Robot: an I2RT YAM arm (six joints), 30 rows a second.
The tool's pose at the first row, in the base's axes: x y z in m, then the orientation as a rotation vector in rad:
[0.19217 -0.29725 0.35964 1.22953 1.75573 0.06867]
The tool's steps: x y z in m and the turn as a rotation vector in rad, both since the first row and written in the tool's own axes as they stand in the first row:
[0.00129 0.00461 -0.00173 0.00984 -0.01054 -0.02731]
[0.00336 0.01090 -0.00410 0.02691 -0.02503 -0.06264]
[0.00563 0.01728 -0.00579 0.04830 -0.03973 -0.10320]
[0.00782 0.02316 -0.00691 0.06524 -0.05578 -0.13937]
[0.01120 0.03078 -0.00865 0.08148 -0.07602 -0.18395]
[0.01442 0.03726 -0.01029 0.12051 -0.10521 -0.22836]
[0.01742 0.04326 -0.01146 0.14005 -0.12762 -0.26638]
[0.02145 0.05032 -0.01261 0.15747 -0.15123 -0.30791]
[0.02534 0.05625 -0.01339 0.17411 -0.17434 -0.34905]
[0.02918 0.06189 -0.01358 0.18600 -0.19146 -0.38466]
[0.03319 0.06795 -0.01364 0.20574 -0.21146 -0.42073]
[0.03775 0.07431 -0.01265 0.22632 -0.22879 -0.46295]
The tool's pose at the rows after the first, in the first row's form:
[0.19410 -0.29325 0.36213 1.21064 1.76522 0.03758]
[0.19672 -0.28756 0.36533 1.18884 1.77720 -0.00693]
[0.19987 -0.28198 0.36808 1.16490 1.79228 -0.05838]
[0.20309 -0.27695 0.37031 1.14115 1.80198 -0.10410]
[0.20704 -0.26990 0.37300 1.10809 1.81166 -0.15647]
[0.21027 -0.26358 0.37515 1.08860 1.81671 -0.23416]
[0.21351 -0.25786 0.37694 1.06237 1.81961 -0.28655]
[0.21746 -0.25086 0.37859 1.03078 1.82194 -0.33949]
[0.22090 -0.24468 0.37954 0.99869 1.82349 -0.39095]
[0.22456 -0.23894 0.38006 0.96944 1.82636 -0.43143]
[0.22860 -0.23292 0.38061 0.94396 1.82743 -0.48069]
[0.23358 -0.22681 0.38039 0.91303 1.83304 -0.53263]

